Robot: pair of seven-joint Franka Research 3 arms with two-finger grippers.
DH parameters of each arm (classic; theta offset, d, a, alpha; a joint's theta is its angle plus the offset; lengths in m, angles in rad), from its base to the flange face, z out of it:
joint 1: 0 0.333 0 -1.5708
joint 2: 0 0 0 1.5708
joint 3: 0 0.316 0.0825 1.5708
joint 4: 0 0 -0.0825 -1.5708
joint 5: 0 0.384 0 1.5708
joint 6: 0 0 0.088 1.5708
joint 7: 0 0.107 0 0
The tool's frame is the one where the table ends.
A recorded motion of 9 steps. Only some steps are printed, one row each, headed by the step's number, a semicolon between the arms.
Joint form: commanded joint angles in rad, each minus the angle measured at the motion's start. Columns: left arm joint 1, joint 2, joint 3, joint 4, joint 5, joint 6, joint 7; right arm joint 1, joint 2, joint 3, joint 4, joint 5, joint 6, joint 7.
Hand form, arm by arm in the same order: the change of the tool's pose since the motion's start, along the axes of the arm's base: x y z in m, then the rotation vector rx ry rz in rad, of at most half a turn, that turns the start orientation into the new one. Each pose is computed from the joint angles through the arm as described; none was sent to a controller.
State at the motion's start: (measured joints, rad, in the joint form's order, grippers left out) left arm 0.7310 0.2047 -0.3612 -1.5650 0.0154 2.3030 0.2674; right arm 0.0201 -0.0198 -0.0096 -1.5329 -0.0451 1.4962 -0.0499
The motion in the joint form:
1: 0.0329 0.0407 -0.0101 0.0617 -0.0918 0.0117 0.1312; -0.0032 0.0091 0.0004 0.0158 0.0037 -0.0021 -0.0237
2: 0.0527 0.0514 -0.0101 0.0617 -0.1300 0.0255 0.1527; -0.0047 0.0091 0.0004 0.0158 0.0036 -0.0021 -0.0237
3: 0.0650 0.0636 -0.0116 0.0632 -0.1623 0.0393 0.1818; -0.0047 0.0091 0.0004 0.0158 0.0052 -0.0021 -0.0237
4: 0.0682 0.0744 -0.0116 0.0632 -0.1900 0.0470 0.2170; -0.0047 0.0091 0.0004 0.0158 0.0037 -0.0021 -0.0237
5: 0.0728 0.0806 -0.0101 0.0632 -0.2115 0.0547 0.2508; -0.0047 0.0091 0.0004 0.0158 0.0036 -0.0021 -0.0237
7: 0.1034 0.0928 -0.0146 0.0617 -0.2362 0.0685 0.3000; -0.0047 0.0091 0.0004 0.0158 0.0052 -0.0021 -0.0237
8: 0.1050 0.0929 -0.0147 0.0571 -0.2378 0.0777 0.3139; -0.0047 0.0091 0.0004 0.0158 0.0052 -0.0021 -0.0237
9: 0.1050 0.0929 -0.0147 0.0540 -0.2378 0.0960 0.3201; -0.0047 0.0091 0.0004 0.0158 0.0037 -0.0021 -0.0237
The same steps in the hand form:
1: 0.0029 0.0235 0.0086 -0.0161 -0.0567 -0.0651; 0.0027 -0.0011 0.0022 0.0040 -0.0035 0.0210
2: -0.0002 0.0376 0.0036 -0.0397 -0.0749 -0.0536; 0.0027 -0.0019 0.0022 0.0039 -0.0036 0.0195
3: -0.0008 0.0467 -0.0015 -0.0542 -0.0909 -0.0573; 0.0027 -0.0017 0.0022 0.0055 -0.0036 0.0196
4: 0.0004 0.0507 -0.0074 -0.0634 -0.0988 -0.0753; 0.0027 -0.0019 0.0022 0.0040 -0.0036 0.0195
5: 0.0000 0.0556 -0.0105 -0.0636 -0.1073 -0.0904; 0.0027 -0.0019 0.0022 0.0039 -0.0036 0.0195
7: -0.0065 0.0743 -0.0171 -0.0597 -0.1180 -0.0948; 0.0027 -0.0017 0.0022 0.0055 -0.0036 0.0196
8: -0.0069 0.0755 -0.0184 -0.0507 -0.1209 -0.1022; 0.0027 -0.0017 0.0022 0.0055 -0.0036 0.0196
9: -0.0067 0.0763 -0.0177 -0.0390 -0.1322 -0.1025; 0.0027 -0.0019 0.0022 0.0040 -0.0036 0.0195

